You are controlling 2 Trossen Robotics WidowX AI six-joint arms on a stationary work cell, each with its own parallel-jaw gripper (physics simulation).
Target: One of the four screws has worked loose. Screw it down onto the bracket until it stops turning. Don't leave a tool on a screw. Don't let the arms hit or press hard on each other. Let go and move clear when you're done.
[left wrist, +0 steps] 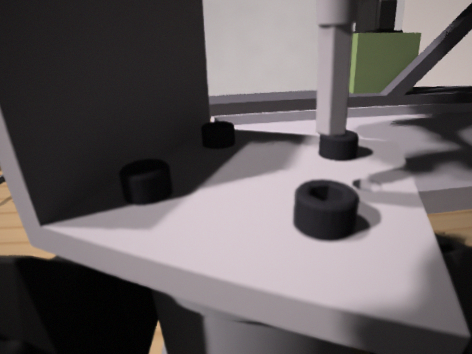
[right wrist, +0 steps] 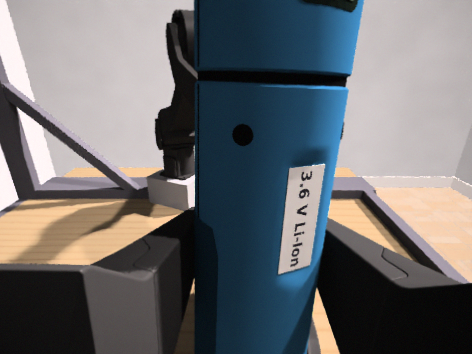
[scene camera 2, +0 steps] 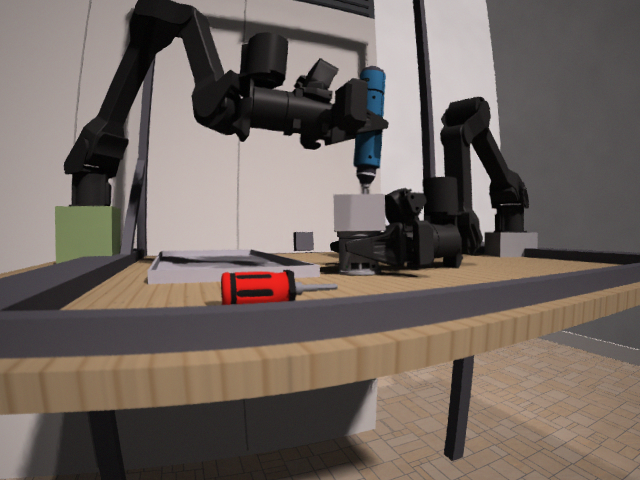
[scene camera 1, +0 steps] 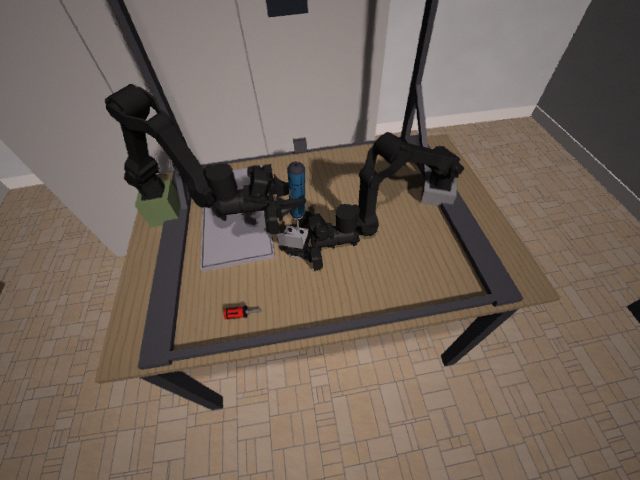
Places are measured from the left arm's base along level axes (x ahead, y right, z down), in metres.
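Pixels of known places: left gripper, fingertip midpoint: (left wrist: 249,204) (scene camera 2: 337,247) (scene camera 1: 284,243); right gripper, fingertip midpoint: (right wrist: 253,220) (scene camera 2: 380,128) (scene camera 1: 304,194); left arm's base, link origin: (right wrist: 180,172) (scene camera 1: 440,183); right arm's base, link origin: (scene camera 1: 153,192).
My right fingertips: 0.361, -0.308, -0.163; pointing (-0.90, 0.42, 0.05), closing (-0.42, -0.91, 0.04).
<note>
Ahead of a thing's pixels: the offset from my right fingertips to its middle, as dx, dy, dz.
A grey bracket @(+0.037, -0.024, +0.137) (scene camera 1: 292,239) (scene camera 2: 356,212) (left wrist: 225,225) sits on a stand (scene camera 2: 356,264) (left wrist: 245,337). In the left wrist view it carries a front right screw @(+0.019, -0.006, +0.157) (left wrist: 326,210), front left screw @(+0.019, -0.041, +0.156) (left wrist: 145,182), rear left screw @(+0.054, -0.042, +0.157) (left wrist: 218,135) and rear right screw @(+0.055, -0.007, +0.158) (left wrist: 340,148). My right gripper (scene camera 1: 296,203) (scene camera 2: 373,124) (right wrist: 253,220) is shut on the upright blue electric screwdriver @(+0.019, -0.007, +0.022) (scene camera 1: 296,184) (scene camera 2: 370,149) (right wrist: 250,185). Its bit @(+0.029, -0.007, +0.132) (left wrist: 332,85) is out of the front right screw's open socket and overlaps the rear right screw. My left gripper (scene camera 2: 354,248) is shut on the stand below the bracket; its fingertips are partly hidden.
A red screwdriver @(+0.107, -0.260, +0.206) (scene camera 1: 235,312) (scene camera 2: 258,287) lies near the table's front edge. A shallow grey tray @(+0.283, +0.067, +0.213) (scene camera 1: 235,245) (scene camera 2: 175,273) lies left of the bracket, under the right arm. Dark frame rails (scene camera 1: 336,326) border the table. The two forearms are close together at the bracket, the right one higher.
</note>
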